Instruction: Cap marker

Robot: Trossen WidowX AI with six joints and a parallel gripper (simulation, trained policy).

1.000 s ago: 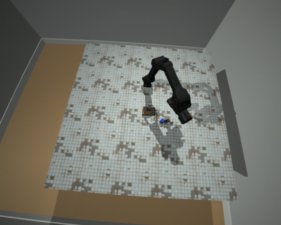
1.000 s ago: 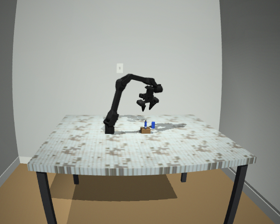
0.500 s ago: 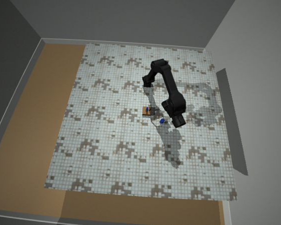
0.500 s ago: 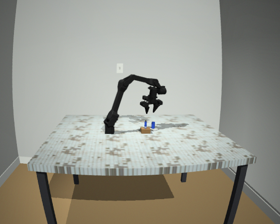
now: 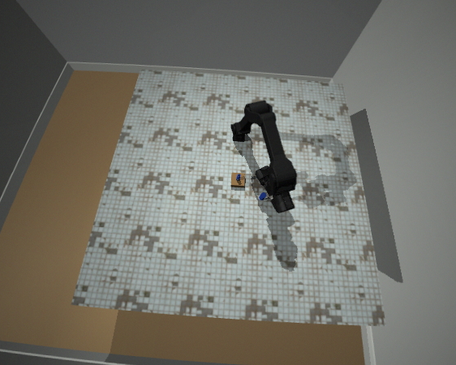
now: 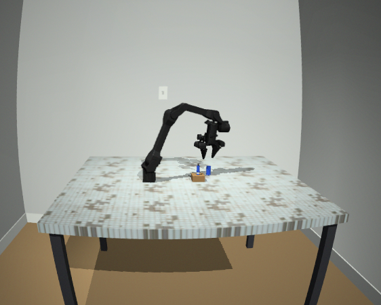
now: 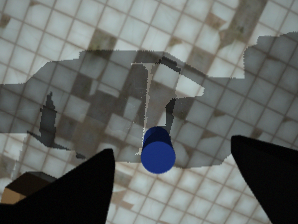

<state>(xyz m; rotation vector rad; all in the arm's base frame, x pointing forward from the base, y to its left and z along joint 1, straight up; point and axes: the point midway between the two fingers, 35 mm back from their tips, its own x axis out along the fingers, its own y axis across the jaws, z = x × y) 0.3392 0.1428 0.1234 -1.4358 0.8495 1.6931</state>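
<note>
Now: the blue cap 20 mm to the right of my gripper tip and 60 mm below it. The rest, counted from my gripper tip: holder block 70 mm behind, 140 mm to the right, 70 mm below.
</note>
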